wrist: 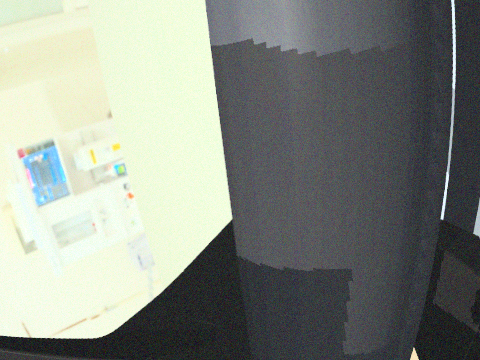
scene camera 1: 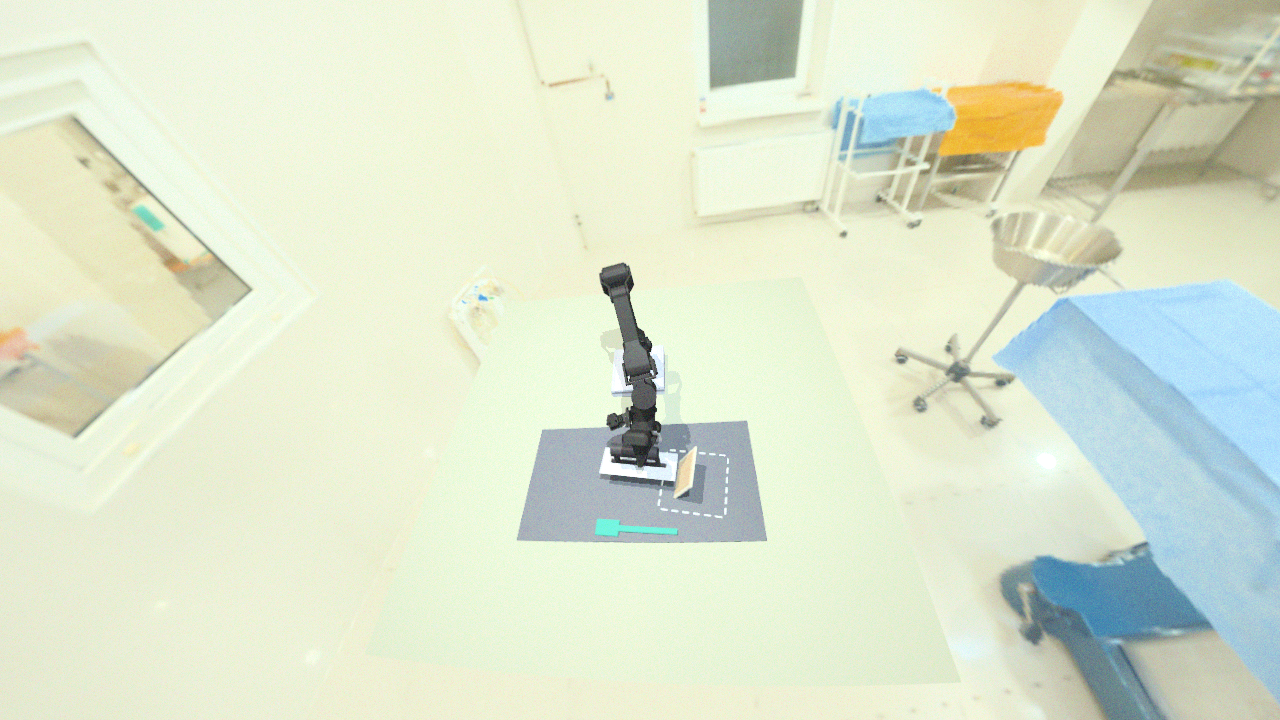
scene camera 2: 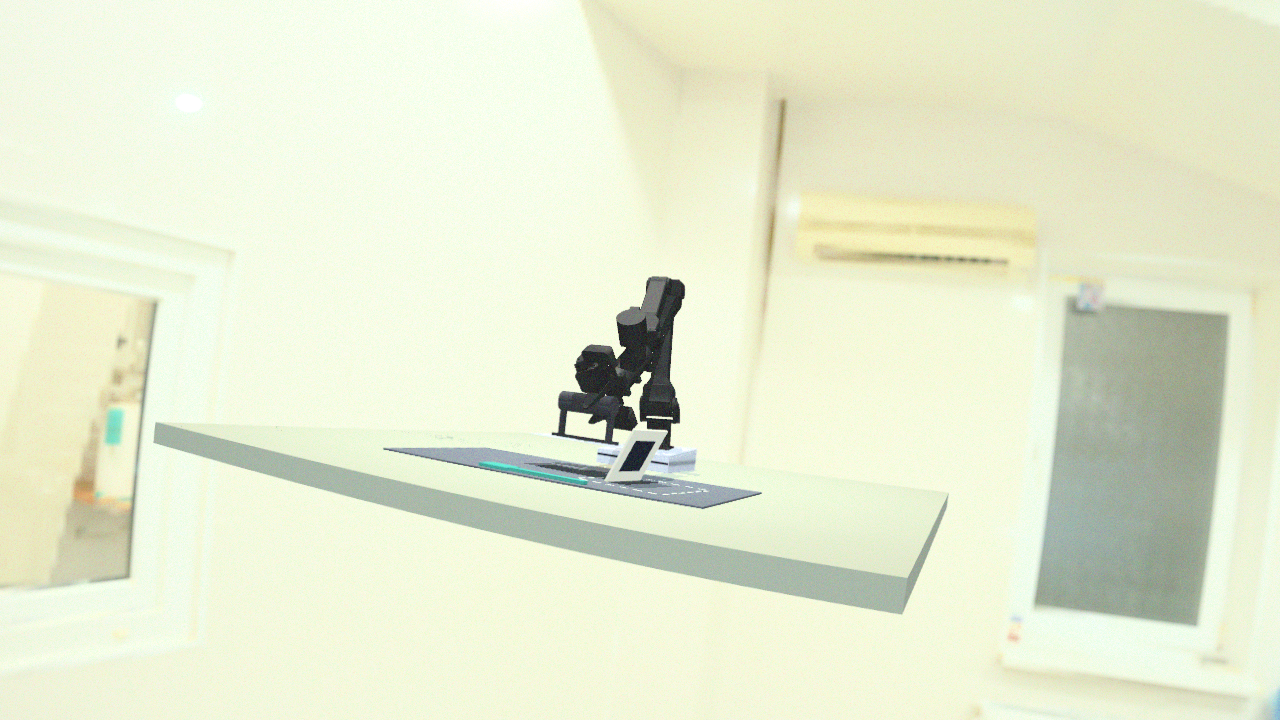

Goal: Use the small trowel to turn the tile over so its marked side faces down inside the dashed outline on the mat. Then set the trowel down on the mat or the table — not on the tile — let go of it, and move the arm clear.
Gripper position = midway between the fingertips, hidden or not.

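Observation:
My gripper (scene camera 2: 587, 416) (wrist: 316, 219) (scene camera 1: 641, 465) holds a trowel (scene camera 1: 619, 459) (wrist: 343, 136) (scene camera 2: 608, 406). A grey mat (scene camera 1: 567, 494) (scene camera 2: 472, 456) is visible, as is a teal flat tool (scene camera 1: 607, 527).

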